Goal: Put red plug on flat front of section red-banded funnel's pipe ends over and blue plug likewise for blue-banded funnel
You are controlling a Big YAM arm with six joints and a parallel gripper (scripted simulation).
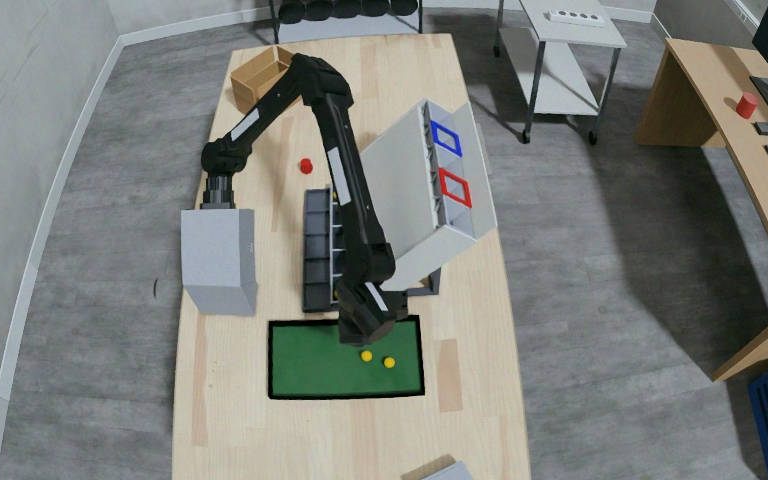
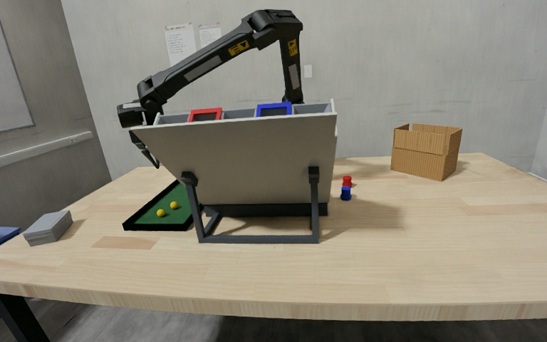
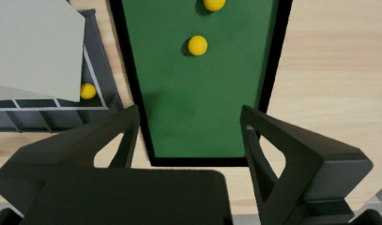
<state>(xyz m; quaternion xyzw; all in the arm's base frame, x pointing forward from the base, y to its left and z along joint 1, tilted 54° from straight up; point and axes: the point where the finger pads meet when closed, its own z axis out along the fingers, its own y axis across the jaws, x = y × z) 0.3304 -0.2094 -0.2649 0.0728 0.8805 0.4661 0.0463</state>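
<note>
My gripper is now 15 cm above the green tray, 4 cm past it and 1 cm to the left of it. Also, from my hand: grey cover 32 cm to the left, 9 cm ahead, 5 cm above; grey box 38 cm to the right, 15 cm ahead, 14 cm below.
</note>
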